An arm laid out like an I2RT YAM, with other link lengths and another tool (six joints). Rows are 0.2 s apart.
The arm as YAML. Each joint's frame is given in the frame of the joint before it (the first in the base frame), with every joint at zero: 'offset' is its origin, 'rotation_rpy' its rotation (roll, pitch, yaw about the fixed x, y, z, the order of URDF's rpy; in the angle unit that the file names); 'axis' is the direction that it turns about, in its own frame. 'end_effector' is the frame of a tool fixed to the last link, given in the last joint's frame.
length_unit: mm
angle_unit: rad
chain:
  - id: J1
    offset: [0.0, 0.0, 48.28]
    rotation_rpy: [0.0, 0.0, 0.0]
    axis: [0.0, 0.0, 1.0]
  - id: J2
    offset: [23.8, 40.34, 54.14]
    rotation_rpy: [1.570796, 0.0, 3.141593]
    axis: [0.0, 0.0, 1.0]
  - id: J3
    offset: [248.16, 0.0, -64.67]
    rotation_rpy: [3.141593, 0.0, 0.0]
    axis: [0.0, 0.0, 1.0]
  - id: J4
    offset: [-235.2, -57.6, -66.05]
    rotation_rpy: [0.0, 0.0, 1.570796]
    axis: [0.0, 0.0, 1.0]
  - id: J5
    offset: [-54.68, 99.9, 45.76]
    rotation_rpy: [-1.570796, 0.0, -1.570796]
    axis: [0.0, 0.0, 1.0]
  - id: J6
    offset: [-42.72, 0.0, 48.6]
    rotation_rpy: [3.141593, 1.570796, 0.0]
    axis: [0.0, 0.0, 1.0]
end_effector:
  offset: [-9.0, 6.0, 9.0]
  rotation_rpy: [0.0, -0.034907, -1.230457]
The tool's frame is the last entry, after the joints.
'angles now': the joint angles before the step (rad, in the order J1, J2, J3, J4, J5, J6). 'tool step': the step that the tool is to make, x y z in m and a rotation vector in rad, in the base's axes. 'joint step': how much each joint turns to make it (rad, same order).
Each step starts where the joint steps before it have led.
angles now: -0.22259 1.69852 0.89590 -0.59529 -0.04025 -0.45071
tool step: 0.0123 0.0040 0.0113 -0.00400 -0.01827 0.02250
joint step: 0.02221 0.00657 0.05935 -0.03409 0.00002 -0.00030
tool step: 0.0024 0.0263 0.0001 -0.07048 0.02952 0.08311
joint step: 0.10217 0.00038 0.00017 -0.01849 0.07628 0.00527
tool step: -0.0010 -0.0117 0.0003 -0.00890 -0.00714 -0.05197
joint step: -0.03816 -0.00015 -0.00017 0.00765 0.01031 0.01220
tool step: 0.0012 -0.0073 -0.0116 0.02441 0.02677 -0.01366
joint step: -0.02730 0.04934 0.00778 0.01180 -0.02211 -0.01014
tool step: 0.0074 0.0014 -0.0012 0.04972 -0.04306 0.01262
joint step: -0.00121 0.01030 0.00496 0.03968 -0.05761 -0.00426
